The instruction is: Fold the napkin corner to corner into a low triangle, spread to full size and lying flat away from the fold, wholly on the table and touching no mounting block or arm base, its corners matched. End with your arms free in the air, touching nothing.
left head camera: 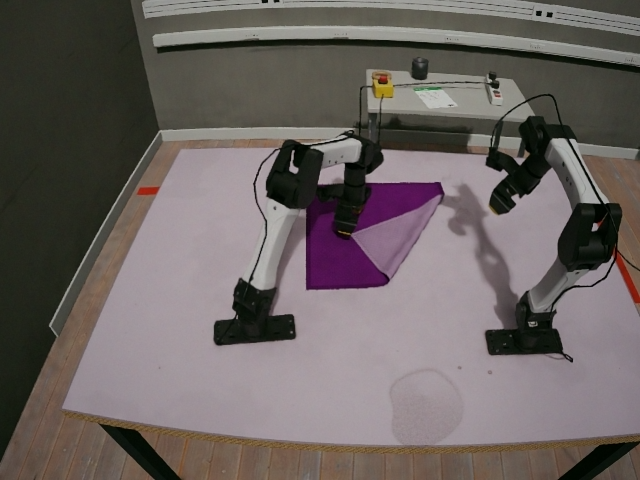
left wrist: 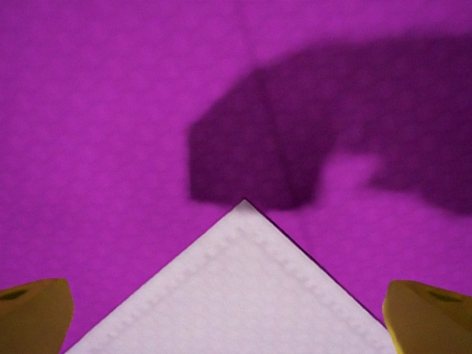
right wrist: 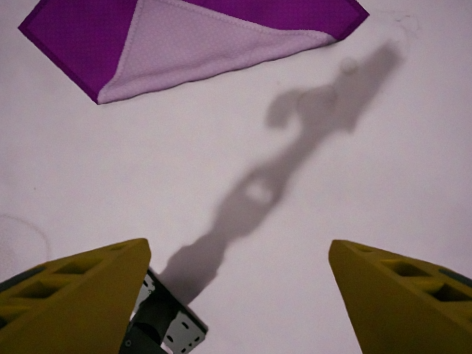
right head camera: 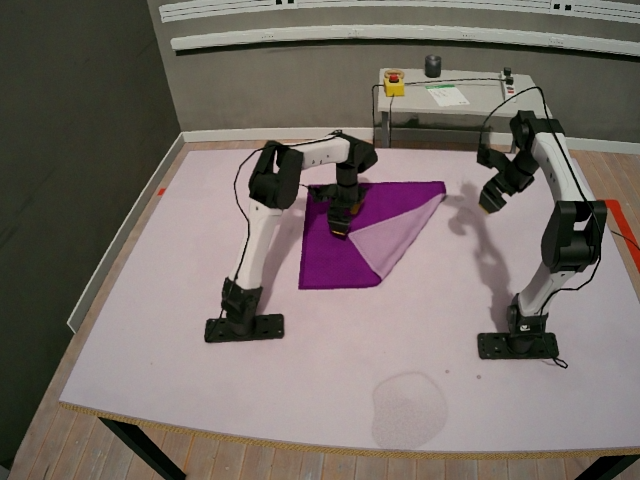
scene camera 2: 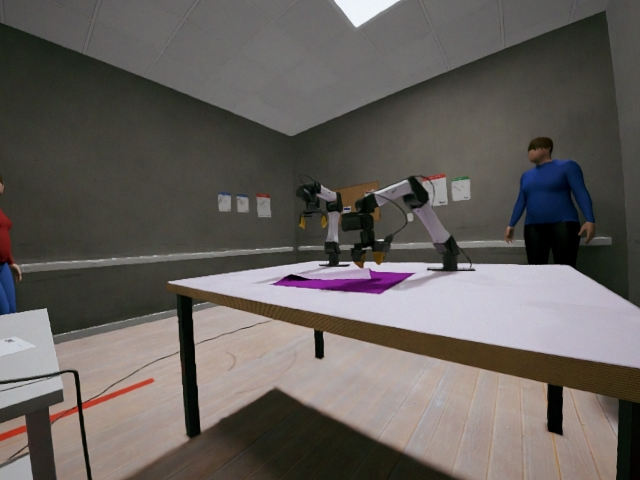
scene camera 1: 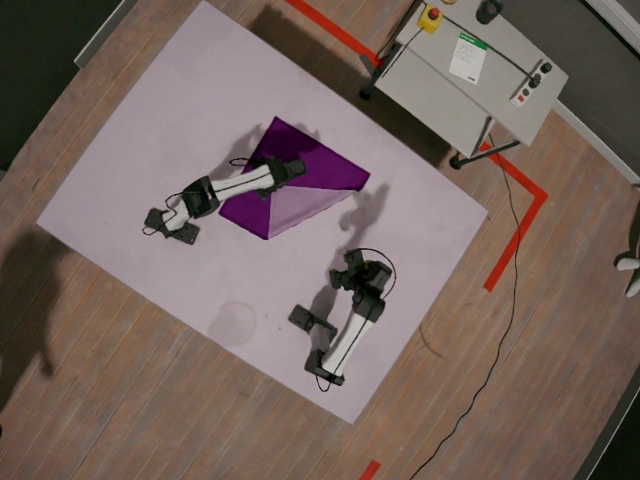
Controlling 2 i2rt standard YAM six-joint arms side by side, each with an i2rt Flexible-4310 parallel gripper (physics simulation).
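Observation:
The purple napkin point(left head camera: 330, 263) point(right head camera: 325, 263) point(scene camera 1: 289, 136) point(scene camera 2: 385, 283) lies on the table with one corner folded over. Its pale flap point(left head camera: 395, 240) point(right head camera: 387, 242) point(scene camera 1: 297, 206) point(left wrist: 240, 250) point(right wrist: 170, 55) points to the upper left in the left head camera, its tip near the napkin's middle. The folded edge looks slightly raised. My left gripper point(left head camera: 349, 225) point(scene camera 2: 369, 259) point(left wrist: 229, 292) is open low over the flap's tip, one finger on each side, gripping nothing. My right gripper point(left head camera: 502, 203) point(right head camera: 489, 204) point(scene camera 2: 313, 222) point(right wrist: 239, 247) is open in the air, right of the napkin in the head views.
The left arm's base point(left head camera: 281, 327) stands lower left of the napkin and the right arm's base point(left head camera: 500, 342) farther to the lower right in the left head camera. A side table point(left head camera: 473, 108) with a yellow emergency-stop box point(left head camera: 383, 88) stands behind the worktable.

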